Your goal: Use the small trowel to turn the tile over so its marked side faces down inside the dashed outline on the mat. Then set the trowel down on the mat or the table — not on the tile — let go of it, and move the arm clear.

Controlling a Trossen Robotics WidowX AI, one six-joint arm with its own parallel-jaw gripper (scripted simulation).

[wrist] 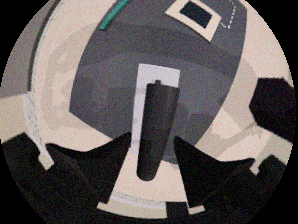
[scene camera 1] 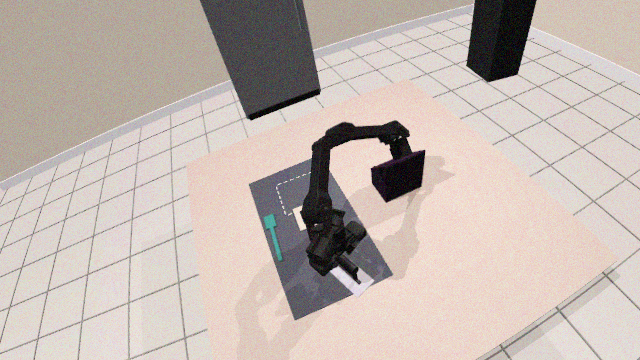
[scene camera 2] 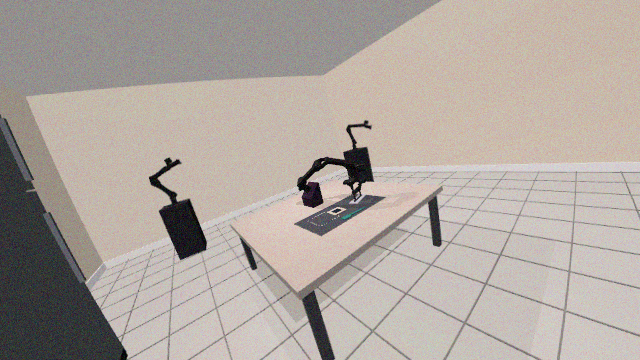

Scene:
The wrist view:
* my gripper: 153, 137
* dark grey mat: 104, 87
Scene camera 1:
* my gripper: 341, 260
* dark grey mat: 307, 291

